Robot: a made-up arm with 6 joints.
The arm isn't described. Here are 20 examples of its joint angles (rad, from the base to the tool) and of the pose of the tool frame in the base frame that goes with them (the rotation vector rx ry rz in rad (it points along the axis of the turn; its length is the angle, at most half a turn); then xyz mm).
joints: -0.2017 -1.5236 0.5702 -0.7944 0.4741 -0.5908
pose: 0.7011 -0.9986 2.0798 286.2 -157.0 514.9
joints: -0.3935 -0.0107 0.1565 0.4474 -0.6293 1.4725
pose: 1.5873 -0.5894 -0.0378 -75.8 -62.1 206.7
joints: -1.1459 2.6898 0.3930 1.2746 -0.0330 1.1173
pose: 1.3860 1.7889 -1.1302 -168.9 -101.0 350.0
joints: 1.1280 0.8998 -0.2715 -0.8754 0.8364 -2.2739
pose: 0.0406 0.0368 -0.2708 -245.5 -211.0 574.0
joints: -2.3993 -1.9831 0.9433 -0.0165 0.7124 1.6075
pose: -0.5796 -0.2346 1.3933 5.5 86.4 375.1
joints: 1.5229 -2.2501 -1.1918 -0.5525 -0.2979 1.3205
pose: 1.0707 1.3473 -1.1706 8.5 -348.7 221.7
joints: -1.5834 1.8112 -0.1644 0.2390 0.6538 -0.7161
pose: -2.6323 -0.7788 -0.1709 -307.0 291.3 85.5
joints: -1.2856 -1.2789 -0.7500 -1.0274 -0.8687 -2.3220
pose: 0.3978 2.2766 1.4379 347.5 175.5 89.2
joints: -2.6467 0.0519 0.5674 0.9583 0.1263 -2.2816
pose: -0.3362 -0.1245 -2.0678 31.0 242.2 227.4
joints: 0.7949 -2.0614 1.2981 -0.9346 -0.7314 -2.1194
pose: -0.9782 -0.8928 1.3853 -193.7 -268.4 506.6
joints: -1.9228 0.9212 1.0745 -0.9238 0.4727 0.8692
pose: 1.1742 2.0437 0.1467 57.5 -92.5 -10.5
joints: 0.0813 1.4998 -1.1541 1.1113 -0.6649 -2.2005
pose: 0.4830 1.1813 -0.8635 -126.4 -201.7 551.2
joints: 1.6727 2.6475 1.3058 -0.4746 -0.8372 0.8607
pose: -0.7831 -0.5405 -2.0377 -53.1 90.6 345.9
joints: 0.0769 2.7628 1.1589 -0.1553 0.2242 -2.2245
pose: -1.7248 0.9633 1.2784 -42.4 225.5 502.8
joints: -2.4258 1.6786 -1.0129 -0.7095 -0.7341 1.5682
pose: -1.1792 1.9092 1.3469 -13.5 251.4 78.9
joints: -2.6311 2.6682 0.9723 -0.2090 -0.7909 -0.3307
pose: 1.3497 0.9190 -0.6028 -176.5 -224.0 93.2
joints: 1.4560 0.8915 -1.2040 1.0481 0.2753 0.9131
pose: -1.5778 1.4294 -1.7145 136.1 -75.7 423.1
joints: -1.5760 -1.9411 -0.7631 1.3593 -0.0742 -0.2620
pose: -2.0058 -0.6836 1.9375 -110.0 169.2 459.8
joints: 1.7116 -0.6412 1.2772 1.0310 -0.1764 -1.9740
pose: -0.7272 -1.3690 -1.5669 -52.1 75.2 51.7
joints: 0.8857 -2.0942 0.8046 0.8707 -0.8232 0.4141
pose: -0.3588 -2.3789 -1.9839 79.8 -5.1 109.3
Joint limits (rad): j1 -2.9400..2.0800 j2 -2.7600..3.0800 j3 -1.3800..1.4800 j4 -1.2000..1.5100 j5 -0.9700..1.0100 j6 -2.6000..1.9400
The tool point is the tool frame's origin. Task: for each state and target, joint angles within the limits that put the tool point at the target. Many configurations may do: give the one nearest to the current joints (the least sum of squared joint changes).
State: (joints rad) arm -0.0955 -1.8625 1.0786 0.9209 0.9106 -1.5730
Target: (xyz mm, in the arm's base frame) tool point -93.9 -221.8 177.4
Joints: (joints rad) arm -0.4291 -1.3569 1.4269 1.4526 0.5153 -1.6588
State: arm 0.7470 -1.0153 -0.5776 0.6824 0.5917 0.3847
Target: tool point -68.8 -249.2 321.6
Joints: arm 0.2571 -1.6287 -0.8418 0.4322 -0.1863 0.5735
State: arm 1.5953 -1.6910 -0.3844 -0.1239 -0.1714 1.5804
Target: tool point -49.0 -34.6 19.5
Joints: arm 1.9866 -1.5826 -0.2897 -0.2108 0.1978 1.0237
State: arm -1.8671 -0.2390 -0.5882 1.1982 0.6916 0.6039
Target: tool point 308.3 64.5 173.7
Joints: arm -1.8416 -0.3559 -0.6027 1.1809 0.6048 0.6552
